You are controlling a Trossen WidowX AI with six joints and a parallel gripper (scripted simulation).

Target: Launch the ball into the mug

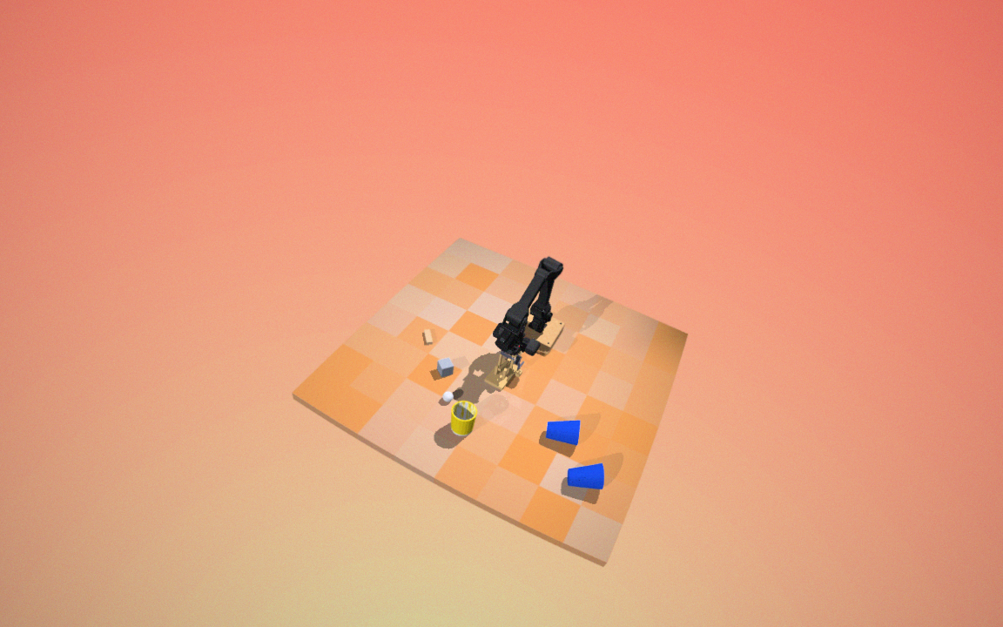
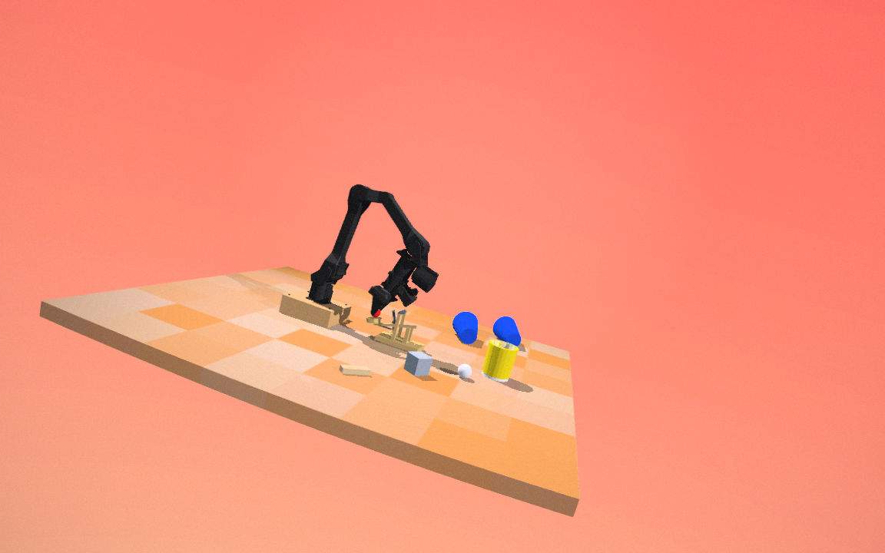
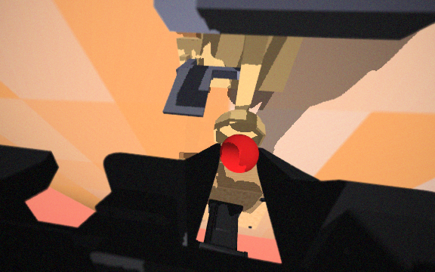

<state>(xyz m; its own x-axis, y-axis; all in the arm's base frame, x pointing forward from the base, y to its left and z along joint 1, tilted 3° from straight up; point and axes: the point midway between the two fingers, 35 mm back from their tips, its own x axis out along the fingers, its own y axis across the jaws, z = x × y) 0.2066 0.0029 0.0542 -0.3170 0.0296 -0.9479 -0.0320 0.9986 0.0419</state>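
Now: the red ball right at my gripper tip. Round my gripper tip: wooden catapult: 70 mm ahead, 20 mm to the left, 20 mm below; then grey cube: 230 mm ahead, 190 mm to the right, 50 mm below; then catapult frame: 90 mm ahead, 10 mm above.
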